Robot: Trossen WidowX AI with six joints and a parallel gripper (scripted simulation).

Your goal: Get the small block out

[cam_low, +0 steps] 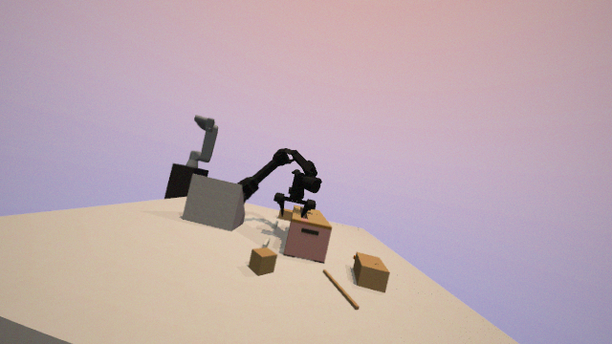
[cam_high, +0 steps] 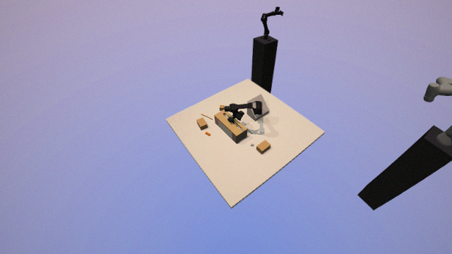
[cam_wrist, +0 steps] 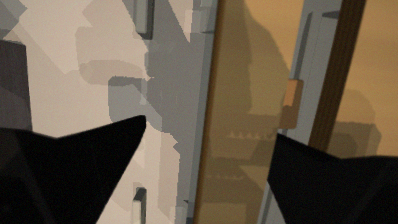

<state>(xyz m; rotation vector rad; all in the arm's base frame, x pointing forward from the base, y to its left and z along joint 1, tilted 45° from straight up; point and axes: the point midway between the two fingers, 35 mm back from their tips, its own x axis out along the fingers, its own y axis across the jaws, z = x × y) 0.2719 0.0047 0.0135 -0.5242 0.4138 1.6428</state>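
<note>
Now: the brown cube 4 cm ahead of my gripper tip and 3 cm to the left of it. Round my gripper tip: orange piece: 31 cm ahead, 10 cm to the right, 8 cm below; then grey block: 1 cm ahead, 28 cm to the left, 8 cm below; then long wooden box: 4 cm ahead, 2 cm to the right, 2 cm below.
</note>
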